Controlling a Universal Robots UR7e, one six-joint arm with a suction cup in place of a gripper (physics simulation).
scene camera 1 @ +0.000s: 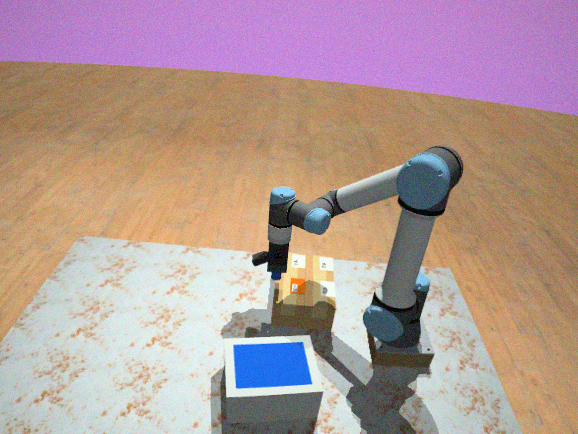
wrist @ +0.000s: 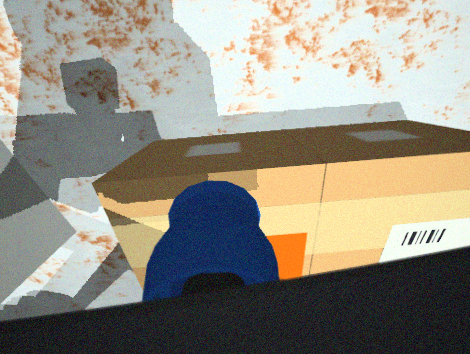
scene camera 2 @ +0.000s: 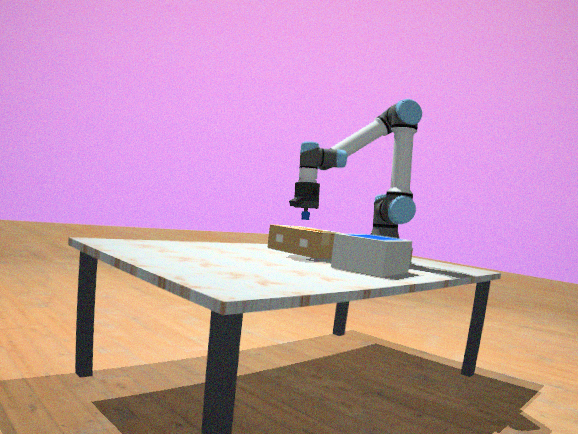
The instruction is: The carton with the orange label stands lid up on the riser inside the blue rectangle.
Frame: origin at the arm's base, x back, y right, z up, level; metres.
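Seen in the pictures: hand, tool point: [scene camera 1: 276,277] [wrist: 215,222] [scene camera 2: 305,219].
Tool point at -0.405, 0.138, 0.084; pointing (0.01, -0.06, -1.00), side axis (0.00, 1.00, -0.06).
Pixels of each thing's top centre, then the offset from my tool point to it, as dx, dy, dz. Level surfaces: height alone.
- carton with the orange label, top centre: [wrist: 217,238] [scene camera 1: 289,289] [scene camera 2: 313,230] +0.049, -0.010, -0.043
- grey riser, top centre: [scene camera 1: 271,364] [scene camera 2: 375,237] -0.001, -0.346, -0.026
- blue rectangle, top centre: [scene camera 1: 271,364] [scene camera 2: 375,237] -0.001, -0.346, -0.026
- stained white table, surface height: dz -0.146
The carton with the orange label [scene camera 1: 297,298] [scene camera 2: 315,245] [wrist: 290,216] stands on the table in a tight group of cartons, at the end near the riser. Its orange label faces up. The grey riser [scene camera 1: 272,407] [scene camera 2: 370,256] [wrist: 32,250] stands apart from it, with the blue rectangle [scene camera 1: 272,365] [scene camera 2: 378,237] on its top. No carton stands on the rectangle. My gripper [scene camera 1: 276,275] [scene camera 2: 305,215] [wrist: 214,225], a blue suction cup, is open and holds nothing. It points down, a short way above the group, and hides part of the orange-labelled carton in the wrist view.
Other cartons with white labels [scene camera 1: 326,288] [wrist: 425,240] stand against the orange-labelled one. The arm's base [scene camera 1: 402,355] stands to the right of the cartons in the first scene view. The stained white table [scene camera 1: 100,310] [scene camera 2: 185,265] carries them all.
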